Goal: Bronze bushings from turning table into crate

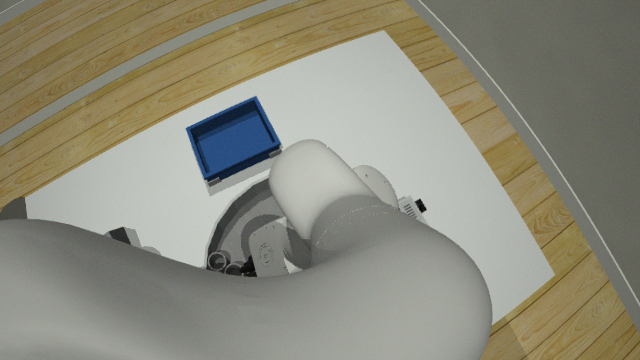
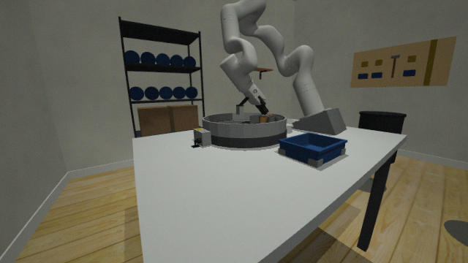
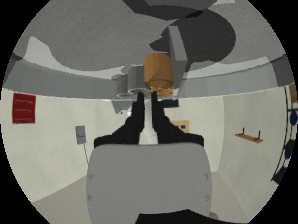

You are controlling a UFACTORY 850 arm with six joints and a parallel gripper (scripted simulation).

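My hand is 80 mm short of the blue crate, 320 mm to the right of it and 100 mm above it. Also, from my hand: grey turning table (100 mm ahead, 40 mm to the right, 70 mm below).
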